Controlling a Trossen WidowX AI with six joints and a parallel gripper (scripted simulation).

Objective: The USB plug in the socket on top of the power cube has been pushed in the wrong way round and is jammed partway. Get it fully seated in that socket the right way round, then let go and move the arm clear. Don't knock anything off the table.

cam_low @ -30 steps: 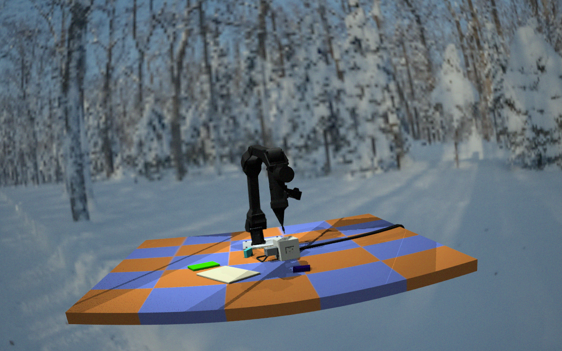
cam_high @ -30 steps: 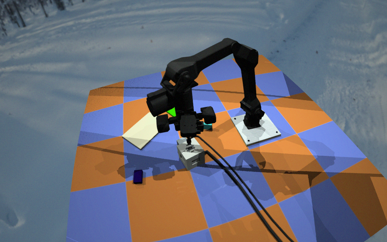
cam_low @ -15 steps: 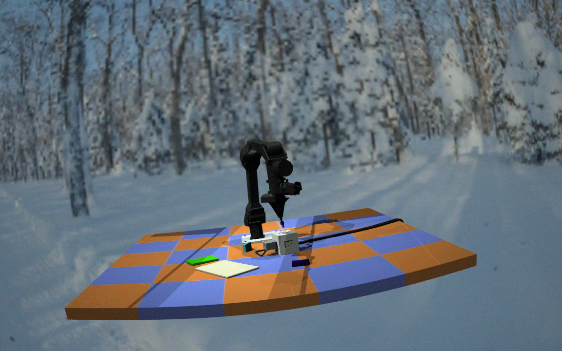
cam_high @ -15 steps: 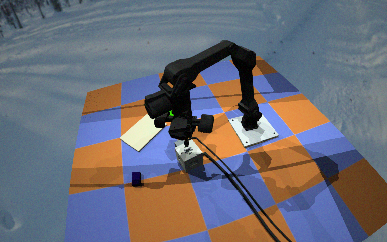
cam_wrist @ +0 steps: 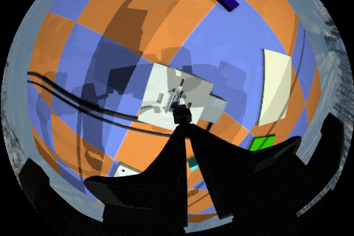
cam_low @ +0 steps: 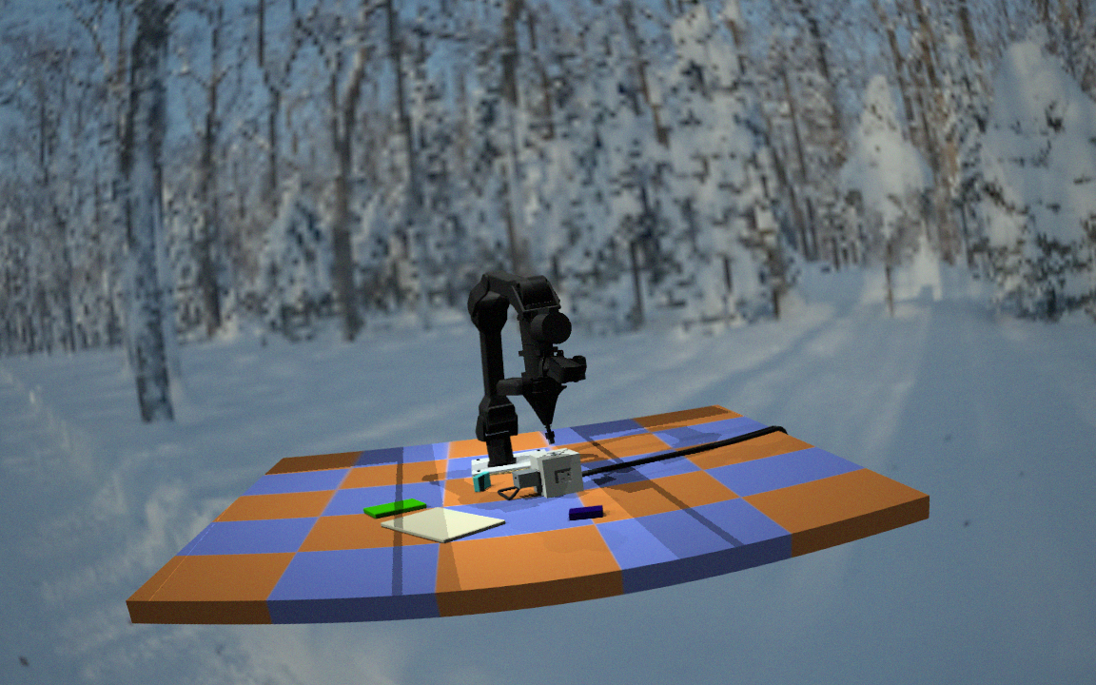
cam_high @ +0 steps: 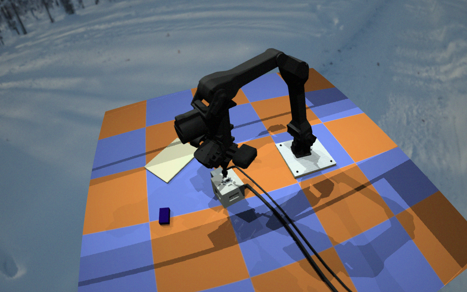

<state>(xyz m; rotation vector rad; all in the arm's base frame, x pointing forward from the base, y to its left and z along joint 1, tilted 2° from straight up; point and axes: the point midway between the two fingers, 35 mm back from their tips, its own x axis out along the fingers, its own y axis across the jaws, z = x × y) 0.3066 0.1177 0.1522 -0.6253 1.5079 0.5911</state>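
Now: gripper tip 2 cm above the dark USB plug. The rest, counted from my gripper tip: dark blue block 22 cm ahead, 5 cm to the left, 13 cm below; teal block 10 cm behind, 15 cm to the right, 12 cm below; beige flat pad 18 cm ahead, 21 cm to the right, 13 cm below.
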